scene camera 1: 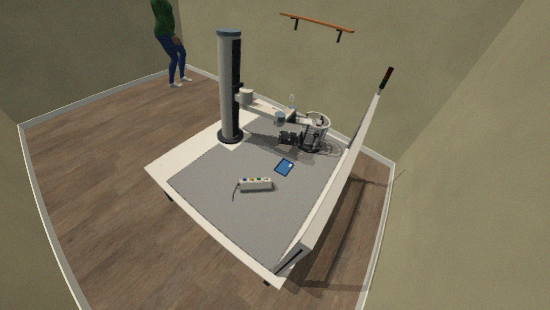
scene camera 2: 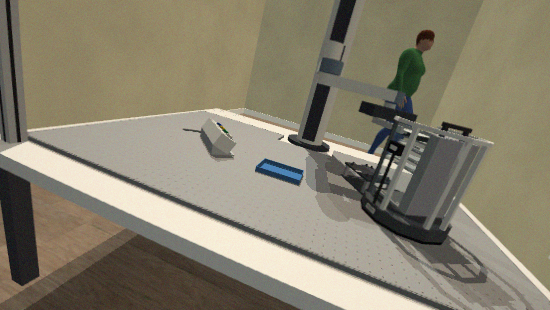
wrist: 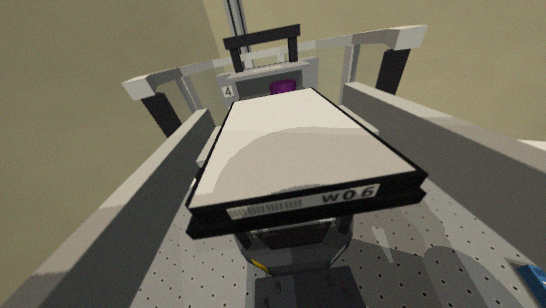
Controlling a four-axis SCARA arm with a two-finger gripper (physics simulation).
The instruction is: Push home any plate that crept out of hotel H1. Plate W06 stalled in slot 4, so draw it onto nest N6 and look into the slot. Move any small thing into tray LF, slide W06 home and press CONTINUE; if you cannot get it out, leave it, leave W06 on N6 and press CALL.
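Pixels of known places: gripper, between the fingertips: (scene camera 1: 308, 121) (wrist: 276, 109); arm's base, origin of its link: (scene camera 1: 230, 135) (scene camera 2: 308, 144).
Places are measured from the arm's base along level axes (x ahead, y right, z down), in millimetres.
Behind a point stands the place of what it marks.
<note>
Plate W06 (wrist: 300, 150) @[x 520, y -334, z -267 mm], white-topped with a black rim and label, lies level in the wrist view. My gripper (wrist: 276, 109) @[x 569, y -368, z -266 mm] (scene camera 1: 315, 121) @[x 569, y -368, z -266 mm] is shut on its two long sides. The plate's far end is at the mouth of slot 4 of hotel H1 (wrist: 370, 38) @[x 678, y -308, z -298 mm] (scene camera 2: 400, 222) @[x 751, y -368, z -50 mm] (scene camera 1: 328, 123) @[x 724, y -466, z -278 mm]; whether it is fully outside is unclear. A purple round thing (wrist: 283, 87) @[x 639, y -391, z -265 mm] shows in the slot beyond the plate. A dark fixture, seemingly nest N6 (scene camera 1: 289, 138) @[x 477, y -275, z -71 mm] (scene camera 2: 367, 170) @[x 433, y -294, z -73 mm], stands in front of the hotel. Blue tray LF (scene camera 1: 284, 167) @[x 608, y 4, z -15 mm] (scene camera 2: 279, 171) @[x 597, y 10, z -15 mm] (wrist: 534, 281) @[x 634, y -73, z -24 mm] lies on the table.
A pale button box (scene camera 1: 255, 184) @[x 554, y 323, z -82 mm] (scene camera 2: 218, 137) @[x 636, y 248, z -78 mm] with coloured buttons and a cable stands beyond the tray from the hotel. The arm's column (scene camera 1: 230, 85) @[x 61, y 44, z -536 mm] (scene camera 2: 316, 112) @[x 77, y -3, z -198 mm] rises at the table's edge. A long pale barrier (scene camera 1: 332, 187) @[x 970, y 466, z -620 mm] runs along one side. A person (scene camera 1: 167, 40) (scene camera 2: 411, 70) stands behind.
</note>
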